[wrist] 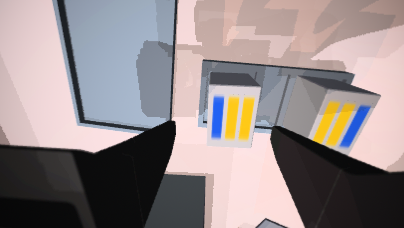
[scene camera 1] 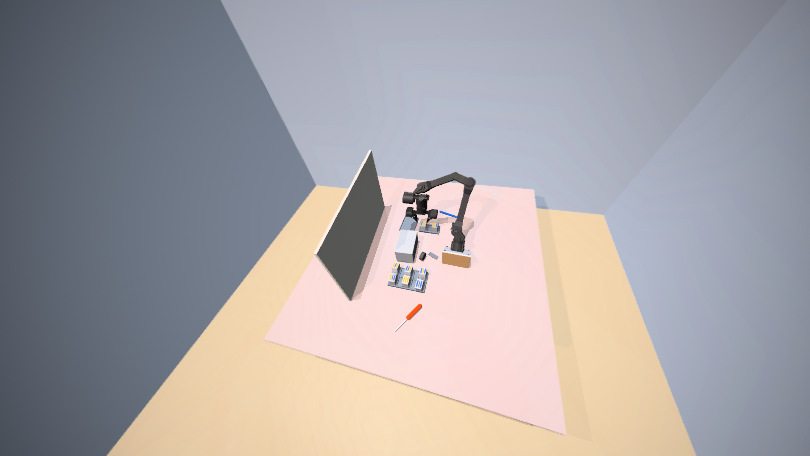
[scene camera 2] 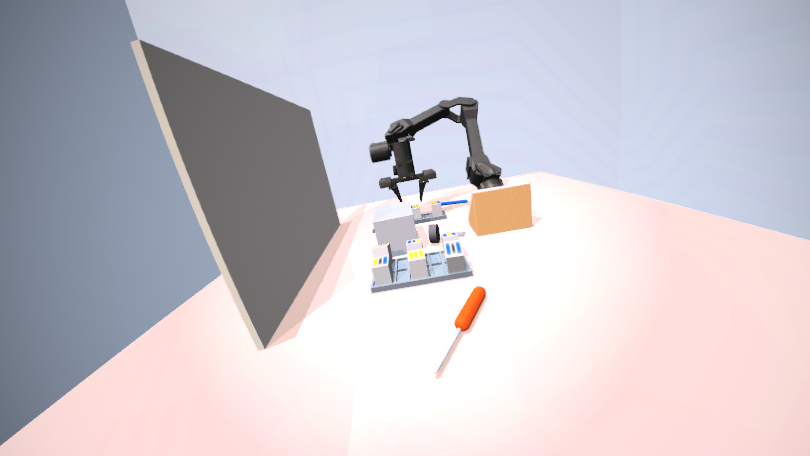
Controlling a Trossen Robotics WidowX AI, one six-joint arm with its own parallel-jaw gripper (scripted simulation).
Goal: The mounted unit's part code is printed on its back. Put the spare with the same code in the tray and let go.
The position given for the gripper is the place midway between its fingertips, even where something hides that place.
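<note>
Orange screwdriver (scene camera 2: pixel 466 316) visible. Orange screwdriver out of frame in the wrist view. Tall grey panel (scene camera 2: pixel 251 164) visible. Scene camera 1 too: the panel (scene camera 1: pixel 343 249). Grey tray (wrist: pixel 120 68) and rack (wrist: pixel 277 82) visible. The gripper (scene camera 2: pixel 411 203) open, holding nothing. Wrist view also shows the gripper (wrist: pixel 222 129).
</note>
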